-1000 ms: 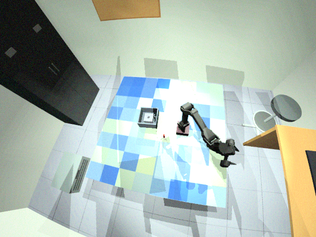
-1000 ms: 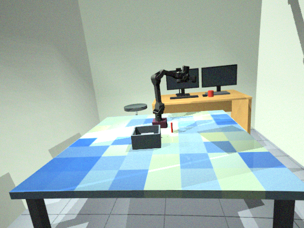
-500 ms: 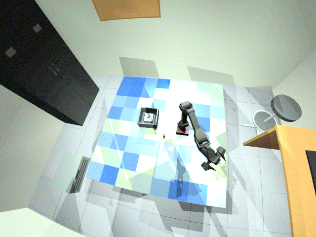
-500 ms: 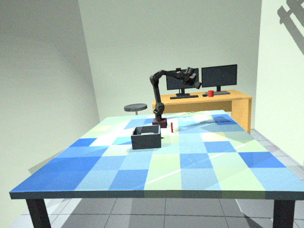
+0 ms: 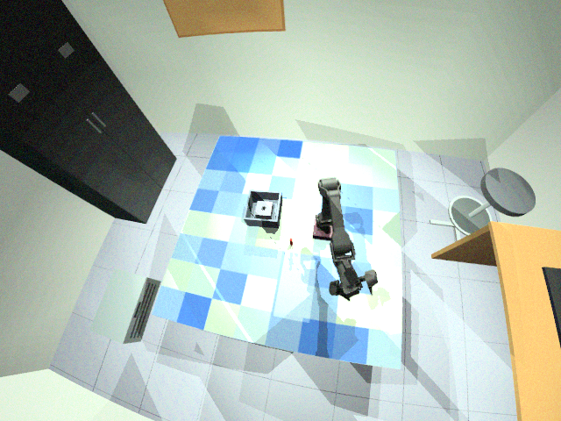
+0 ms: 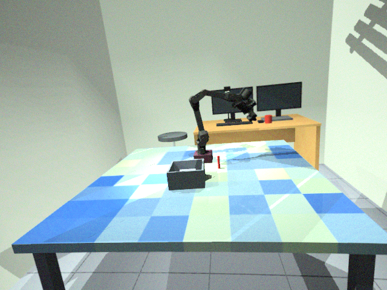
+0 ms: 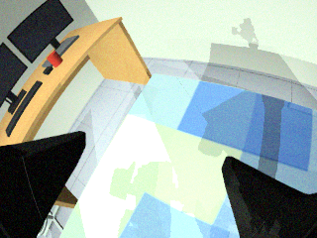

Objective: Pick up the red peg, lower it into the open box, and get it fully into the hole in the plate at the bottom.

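Now: gripper tip 280 mm short of the red peg, 320 mm to the left of it and 220 mm above it. The rest, counted from my gripper tip: grey box 430 mm ahead, 520 mm to the right, 230 mm below.
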